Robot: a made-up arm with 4 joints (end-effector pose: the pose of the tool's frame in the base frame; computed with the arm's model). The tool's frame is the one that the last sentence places. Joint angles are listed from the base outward.
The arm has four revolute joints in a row. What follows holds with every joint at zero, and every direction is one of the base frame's. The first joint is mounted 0.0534 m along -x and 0.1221 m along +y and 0.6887 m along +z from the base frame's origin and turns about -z. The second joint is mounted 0.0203 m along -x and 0.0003 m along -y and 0.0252 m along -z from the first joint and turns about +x. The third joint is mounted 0.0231 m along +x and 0.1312 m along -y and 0.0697 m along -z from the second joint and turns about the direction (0.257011, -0.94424, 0.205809). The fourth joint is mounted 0.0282 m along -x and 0.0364 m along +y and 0.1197 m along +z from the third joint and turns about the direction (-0.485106, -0.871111, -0.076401). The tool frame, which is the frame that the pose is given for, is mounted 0.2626 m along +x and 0.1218 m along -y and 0.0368 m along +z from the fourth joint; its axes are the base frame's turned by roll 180, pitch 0 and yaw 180 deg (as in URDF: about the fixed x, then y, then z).
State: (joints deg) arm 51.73 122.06 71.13 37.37
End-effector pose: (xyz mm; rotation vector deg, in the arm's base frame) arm -172.7 278.2 310.4 97.99 -8.95 51.95
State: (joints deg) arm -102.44 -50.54 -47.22 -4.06
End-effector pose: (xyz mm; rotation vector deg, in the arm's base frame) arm 132.4 428.3 784.1 -74.18 113.07 -89.52
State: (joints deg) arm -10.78 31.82 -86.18 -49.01
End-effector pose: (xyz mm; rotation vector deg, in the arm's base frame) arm -81.1 23.8 345.3 -2.17 -52.42 -12.14
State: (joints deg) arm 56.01 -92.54 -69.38 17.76
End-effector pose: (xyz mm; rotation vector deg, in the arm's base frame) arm 21.4 -196.1 919.4 -69.17 -29.42 77.29
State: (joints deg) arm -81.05 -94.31 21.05 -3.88
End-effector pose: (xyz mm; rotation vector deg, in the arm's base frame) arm -171.0 329.3 869.2 -78.96 63.50 -66.21
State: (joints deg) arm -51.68 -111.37 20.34 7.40
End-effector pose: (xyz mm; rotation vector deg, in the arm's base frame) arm -148.8 402.8 804.3 -60.17 59.91 -95.18
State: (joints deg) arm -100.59 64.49 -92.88 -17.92
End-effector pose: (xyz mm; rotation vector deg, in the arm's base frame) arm -153.6 182.0 283.8 74.76 -24.58 56.11
